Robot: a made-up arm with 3 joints. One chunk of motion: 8 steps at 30 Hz.
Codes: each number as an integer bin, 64 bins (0 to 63) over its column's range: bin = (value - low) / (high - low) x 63, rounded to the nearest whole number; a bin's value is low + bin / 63 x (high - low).
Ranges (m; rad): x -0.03..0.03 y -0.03..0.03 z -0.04..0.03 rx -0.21..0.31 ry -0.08..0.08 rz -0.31..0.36
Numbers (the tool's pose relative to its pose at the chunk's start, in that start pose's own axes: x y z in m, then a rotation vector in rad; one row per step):
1: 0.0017 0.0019 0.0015 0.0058 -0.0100 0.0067
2: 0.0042 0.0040 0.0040 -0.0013 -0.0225 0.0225
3: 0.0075 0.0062 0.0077 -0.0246 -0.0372 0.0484
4: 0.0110 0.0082 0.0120 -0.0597 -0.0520 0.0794
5: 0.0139 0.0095 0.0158 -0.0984 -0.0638 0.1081
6: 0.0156 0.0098 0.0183 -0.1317 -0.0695 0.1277
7: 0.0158 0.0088 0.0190 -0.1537 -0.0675 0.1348
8: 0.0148 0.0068 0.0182 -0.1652 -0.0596 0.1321
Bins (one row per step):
1: 33 33 37 26 28 30
2: 36 36 40 25 23 31
3: 39 38 43 22 17 34
4: 43 40 47 18 11 37
5: 46 41 50 14 6 39
6: 48 42 52 9 4 41
7: 48 41 53 7 5 42
8: 47 39 52 5 8 42

